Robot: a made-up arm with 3 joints. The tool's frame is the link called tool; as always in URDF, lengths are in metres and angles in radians. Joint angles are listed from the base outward. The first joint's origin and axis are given. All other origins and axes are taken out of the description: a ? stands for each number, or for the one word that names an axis. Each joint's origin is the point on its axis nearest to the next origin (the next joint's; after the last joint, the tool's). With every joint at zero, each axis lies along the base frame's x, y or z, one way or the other. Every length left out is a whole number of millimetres.
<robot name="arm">
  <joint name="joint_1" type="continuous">
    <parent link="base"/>
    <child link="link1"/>
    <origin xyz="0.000 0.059 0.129"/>
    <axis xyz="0 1 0"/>
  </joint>
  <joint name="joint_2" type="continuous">
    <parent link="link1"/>
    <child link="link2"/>
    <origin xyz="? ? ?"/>
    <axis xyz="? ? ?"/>
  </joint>
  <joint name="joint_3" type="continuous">
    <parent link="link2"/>
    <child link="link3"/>
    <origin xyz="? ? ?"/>
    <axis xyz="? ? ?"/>
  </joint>
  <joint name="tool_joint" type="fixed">
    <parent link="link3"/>
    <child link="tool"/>
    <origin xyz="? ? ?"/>
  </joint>
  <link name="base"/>
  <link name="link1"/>
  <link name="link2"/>
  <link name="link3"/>
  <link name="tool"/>
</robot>
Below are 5 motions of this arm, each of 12 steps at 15 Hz.
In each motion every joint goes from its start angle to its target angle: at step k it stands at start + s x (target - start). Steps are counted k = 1, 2, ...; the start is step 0. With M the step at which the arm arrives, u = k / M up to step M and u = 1 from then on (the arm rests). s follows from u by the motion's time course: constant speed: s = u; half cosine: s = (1 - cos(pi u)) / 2; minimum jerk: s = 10 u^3 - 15 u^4 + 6 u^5.
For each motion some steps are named. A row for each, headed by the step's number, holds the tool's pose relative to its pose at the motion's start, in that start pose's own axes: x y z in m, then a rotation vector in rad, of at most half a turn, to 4 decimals.
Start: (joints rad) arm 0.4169 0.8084 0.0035
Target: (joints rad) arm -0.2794 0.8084 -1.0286
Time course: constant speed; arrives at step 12
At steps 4, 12:
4: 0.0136 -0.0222 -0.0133 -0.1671 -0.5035 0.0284
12: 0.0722 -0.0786 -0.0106 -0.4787 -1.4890 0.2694

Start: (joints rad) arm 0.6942 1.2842 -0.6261
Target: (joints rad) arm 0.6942 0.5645 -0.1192
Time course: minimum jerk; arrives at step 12
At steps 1, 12:
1: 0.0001 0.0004 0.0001 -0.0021 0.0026 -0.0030
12: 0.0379 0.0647 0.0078 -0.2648 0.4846 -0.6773

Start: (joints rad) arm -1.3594 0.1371 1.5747
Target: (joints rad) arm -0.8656 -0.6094 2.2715
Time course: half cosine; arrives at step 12
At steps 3, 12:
3: 0.0078 0.0019 -0.0031 0.1089 0.1740 0.0120
12: 0.0533 0.0033 -0.0522 0.7633 1.1541 0.1484

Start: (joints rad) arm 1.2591 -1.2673 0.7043
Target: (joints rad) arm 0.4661 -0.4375 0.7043
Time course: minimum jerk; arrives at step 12
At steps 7, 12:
7: 0.0032 0.0096 0.0333 -0.0076 -0.2850 0.6888
12: 0.0075 0.0146 0.0557 -0.0405 -0.5365 0.9955

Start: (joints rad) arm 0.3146 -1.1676 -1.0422
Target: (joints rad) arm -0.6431 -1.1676 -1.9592
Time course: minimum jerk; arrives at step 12
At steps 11, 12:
11: 0.1301 0.1352 -0.0384 0.0675 -1.2231 -0.9305
12: 0.1312 0.1355 -0.0382 0.0657 -1.2286 -0.9360

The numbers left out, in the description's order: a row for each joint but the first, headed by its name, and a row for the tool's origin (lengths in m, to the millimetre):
joint_2: xyz 0.072 0.000 -0.147, axis 0 0 1
joint_3: xyz -0.044 -0.005 0.000, axis 0 1 0
tool: xyz -0.049 0.000 0.031

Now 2 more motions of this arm.
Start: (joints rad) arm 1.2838 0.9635 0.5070
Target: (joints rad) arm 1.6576 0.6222 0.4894
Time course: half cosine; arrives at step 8
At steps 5, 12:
5: -0.0112 0.0379 -0.0092 0.2826 0.1597 -0.1127
12: -0.0169 0.0545 -0.0090 0.3961 0.2463 -0.1684

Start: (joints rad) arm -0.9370 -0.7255 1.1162
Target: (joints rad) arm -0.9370 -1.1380 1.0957
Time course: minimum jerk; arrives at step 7
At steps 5, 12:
5: -0.0002 0.0137 -0.0003 0.3156 -0.0174 -0.1577
12: -0.0001 0.0160 0.0001 0.3687 -0.0202 -0.1849

